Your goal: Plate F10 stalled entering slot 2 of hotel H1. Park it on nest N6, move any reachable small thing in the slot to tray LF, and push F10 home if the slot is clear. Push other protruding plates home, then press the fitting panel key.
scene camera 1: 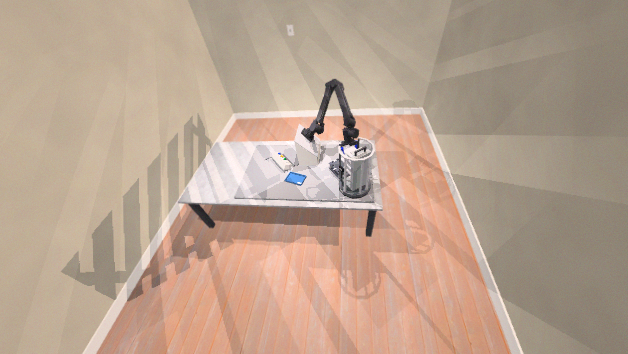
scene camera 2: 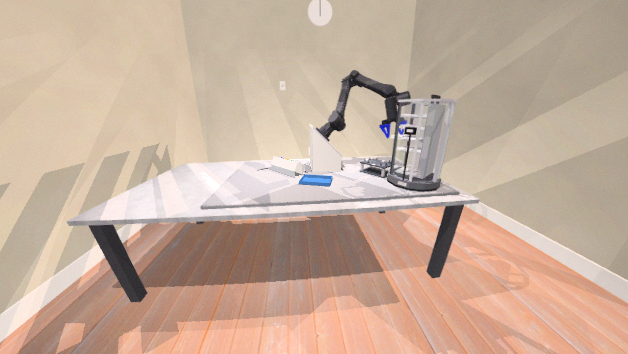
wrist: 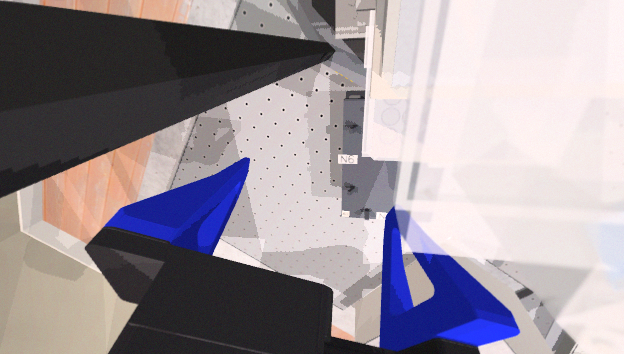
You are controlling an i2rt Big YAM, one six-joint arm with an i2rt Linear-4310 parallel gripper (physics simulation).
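Seen in the pictures: gripper, fingertip midpoint: [wrist: 322,188]; arm's base, origin of the base link: [scene camera 1: 307,135] [scene camera 2: 321,135].
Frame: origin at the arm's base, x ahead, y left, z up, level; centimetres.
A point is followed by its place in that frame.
Hotel H1 [scene camera 1: 356,173] @(x 47.3, y 49.2, z 7.6 cm) [scene camera 2: 434,142] @(x 47.6, y 47.9, z 3.1 cm) is the tall round rack at the right of the table. Pale plates show inside it, but their labels, slot 2 and plate F10 cannot be made out. My gripper [scene camera 1: 350,149] @(x 20.4, y 41.3, z 1.9 cm) [scene camera 2: 394,135] @(x 20.4, y 41.3, z 1.9 cm) [wrist: 322,188] @(x 20.4, y 41.3, z 1.9 cm) is open and empty, fingers pointing down beside the hotel's upper part. In the wrist view a pale translucent surface overlaps the right finger. Nest N6 [scene camera 2: 375,164] @(x 25.0, y 30.6, z -13.1 cm) [wrist: 366,192] @(x 16.2, y 32.2, z -13.1 cm) is a dark low stand below, partly covered by pale parts. The blue tray [scene camera 1: 295,178] @(x 36.2, y -2.7, z -18.9 cm) [scene camera 2: 316,180] @(x 35.7, y -2.4, z -18.9 cm) lies left of it; its label is unreadable. The key panel [scene camera 1: 281,161] @(x 25.1, y -18.1, z -11.4 cm) [scene camera 2: 286,166] @(x 25.8, y -19.8, z -14.2 cm) stands farther left.
A pale upright wedge-shaped board [scene camera 1: 306,150] @(x 16.8, y 3.7, z -3.2 cm) [scene camera 2: 325,155] @(x 17.3, y 2.5, z -9.8 cm) stands by the arm's base, between key panel and nest. A thick black bar [wrist: 150,85] crosses the wrist view's upper left. A thin black post with a small head [scene camera 2: 410,131] @(x 45.1, y 38.1, z 7.3 cm) stands at the hotel's front.
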